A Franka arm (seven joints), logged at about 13 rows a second.
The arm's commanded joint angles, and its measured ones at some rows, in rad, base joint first. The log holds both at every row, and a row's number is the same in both.
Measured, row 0: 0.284 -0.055 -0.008 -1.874 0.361 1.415 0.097
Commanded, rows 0 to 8: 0.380 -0.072 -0.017 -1.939 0.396 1.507 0.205; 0.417 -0.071 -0.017 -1.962 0.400 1.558 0.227; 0.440 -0.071 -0.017 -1.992 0.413 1.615 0.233; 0.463 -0.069 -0.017 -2.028 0.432 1.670 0.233; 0.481 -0.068 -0.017 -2.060 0.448 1.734 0.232; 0.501 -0.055 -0.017 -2.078 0.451 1.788 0.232; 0.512 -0.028 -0.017 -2.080 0.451 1.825 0.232; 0.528 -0.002 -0.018 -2.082 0.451 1.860 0.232; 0.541 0.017 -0.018 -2.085 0.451 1.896 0.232
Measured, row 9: 0.511 -0.014 -0.007 -2.075 0.424 1.841 0.226
